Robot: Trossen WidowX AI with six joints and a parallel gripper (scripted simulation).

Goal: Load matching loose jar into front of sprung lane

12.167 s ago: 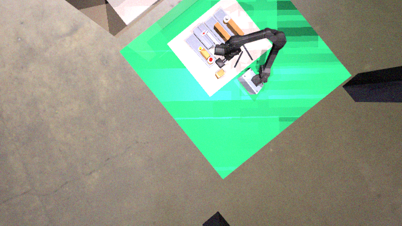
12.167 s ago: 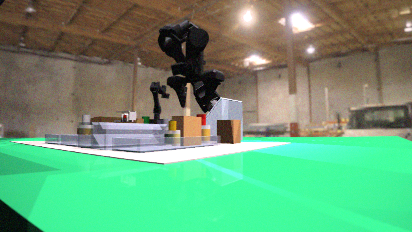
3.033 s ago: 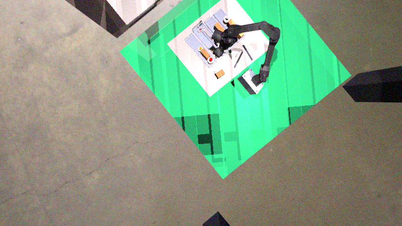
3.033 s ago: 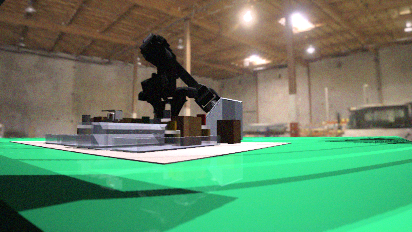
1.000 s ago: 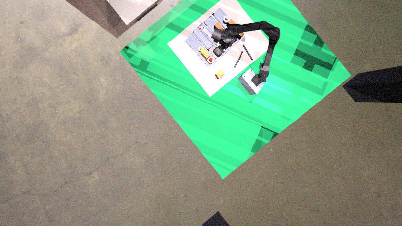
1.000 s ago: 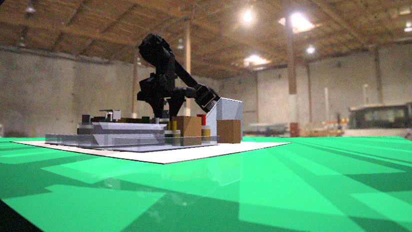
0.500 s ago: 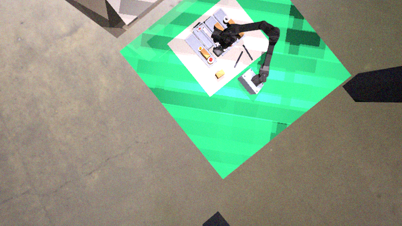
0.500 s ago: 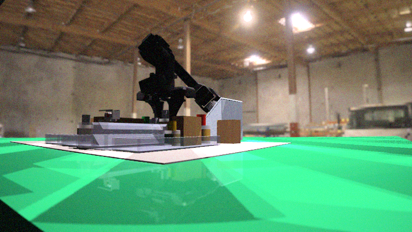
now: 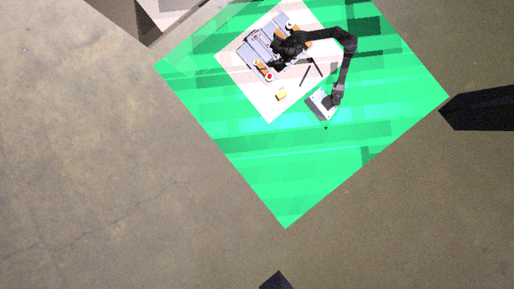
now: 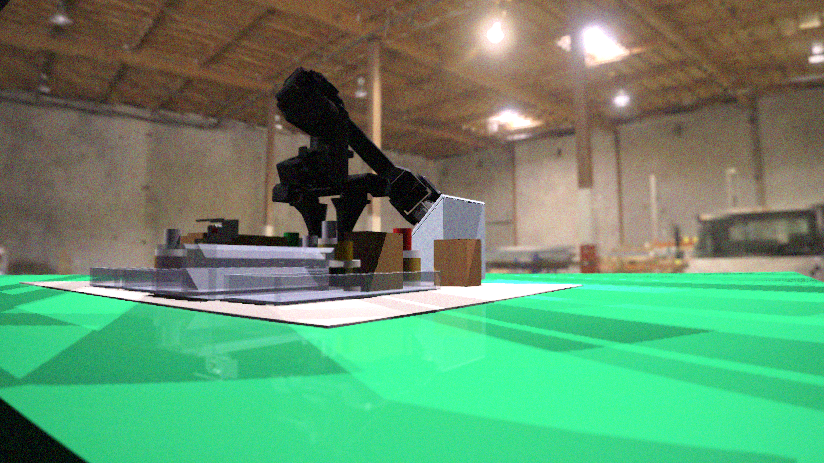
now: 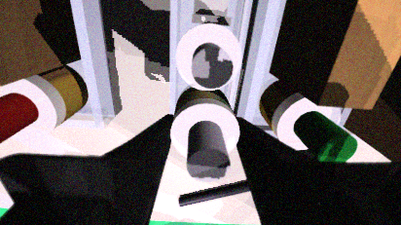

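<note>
Right now my gripper tip is 13 cm to the right of the jar and 1 cm above it. The rest, counted from my gripper tip: brown box 13 cm behind, 14 cm to the left, 2 cm below; then lane rack 14 cm ahead, 3 cm to the left, 4 cm below.
</note>
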